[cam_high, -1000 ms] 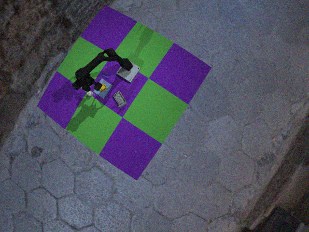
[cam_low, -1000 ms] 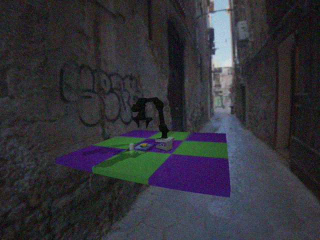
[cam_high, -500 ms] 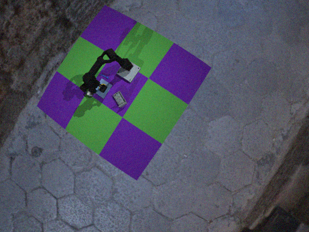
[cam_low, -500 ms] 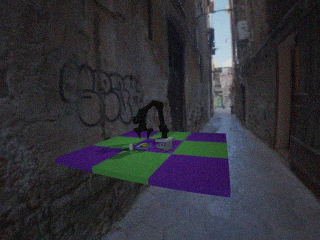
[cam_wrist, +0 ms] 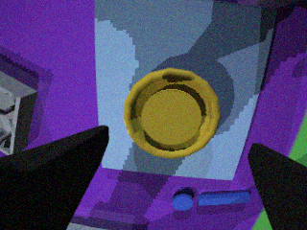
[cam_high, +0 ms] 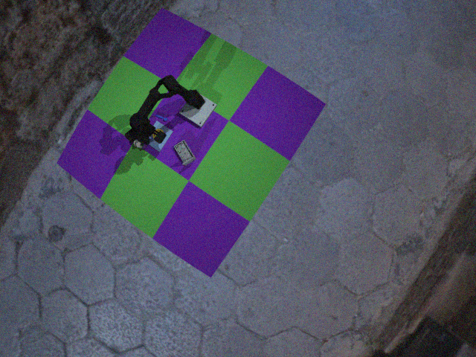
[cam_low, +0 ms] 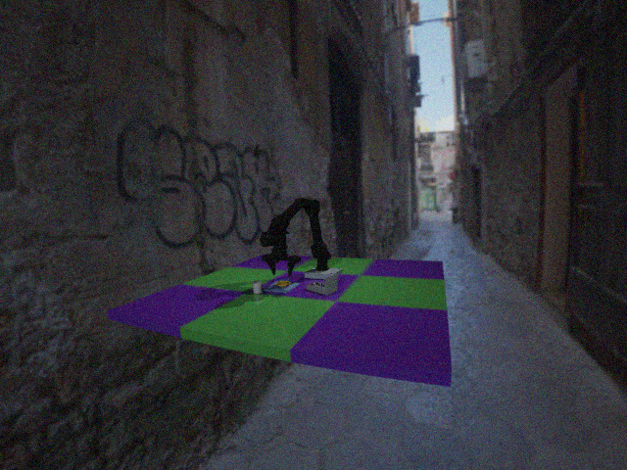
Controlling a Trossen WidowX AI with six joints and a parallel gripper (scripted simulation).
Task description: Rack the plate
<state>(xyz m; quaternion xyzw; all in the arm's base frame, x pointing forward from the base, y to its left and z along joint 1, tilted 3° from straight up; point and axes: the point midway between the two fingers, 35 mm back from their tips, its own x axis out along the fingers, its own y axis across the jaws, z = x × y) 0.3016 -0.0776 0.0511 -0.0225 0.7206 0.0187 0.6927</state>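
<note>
My gripper tip is 4 cm above the yellow plate. Round my gripper tip: blue mat (1 cm ahead, 5 cm below); grey dish rack (2 cm behind, 20 cm to the left, 3 cm below); small white cup (12 cm ahead, 6 cm to the right, 3 cm below).
</note>
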